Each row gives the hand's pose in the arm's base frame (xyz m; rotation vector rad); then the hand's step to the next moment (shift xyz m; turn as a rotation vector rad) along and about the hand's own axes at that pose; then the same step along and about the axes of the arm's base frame.
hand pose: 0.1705 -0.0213 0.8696 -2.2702 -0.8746 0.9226
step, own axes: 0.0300 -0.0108 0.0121 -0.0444 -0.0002 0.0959
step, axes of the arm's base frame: 0.0037 0.0316 -0.0124 -0.0965 -0.0104 -0.0419
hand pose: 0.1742 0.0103 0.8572 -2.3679 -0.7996 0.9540
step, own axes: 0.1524 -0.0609 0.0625 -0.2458 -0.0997 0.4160
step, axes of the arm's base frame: 0.0234 0.1571 -0.0748 -0.4835 -0.0087 -0.0977
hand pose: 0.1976 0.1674 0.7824 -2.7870 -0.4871 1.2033
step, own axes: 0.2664 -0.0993 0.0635 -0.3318 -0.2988 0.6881
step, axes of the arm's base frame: 0.1000 0.1735 -0.2116 -0.7865 0.1358 -0.1892
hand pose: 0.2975 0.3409 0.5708 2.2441 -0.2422 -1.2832
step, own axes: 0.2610 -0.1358 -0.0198 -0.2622 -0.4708 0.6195
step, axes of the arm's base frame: 0.1407 0.0152 -0.2587 -0.7103 0.2767 -0.3052
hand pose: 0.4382 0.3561 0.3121 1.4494 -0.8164 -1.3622
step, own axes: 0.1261 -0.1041 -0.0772 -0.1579 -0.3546 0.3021
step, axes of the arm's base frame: 0.0812 -0.0682 -0.1464 -0.3678 0.2033 -0.2556
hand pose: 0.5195 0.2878 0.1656 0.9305 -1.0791 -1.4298
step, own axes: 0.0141 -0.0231 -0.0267 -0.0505 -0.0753 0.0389
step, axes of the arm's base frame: 0.0170 -0.0168 -0.0296 -0.0519 0.0568 -0.0617
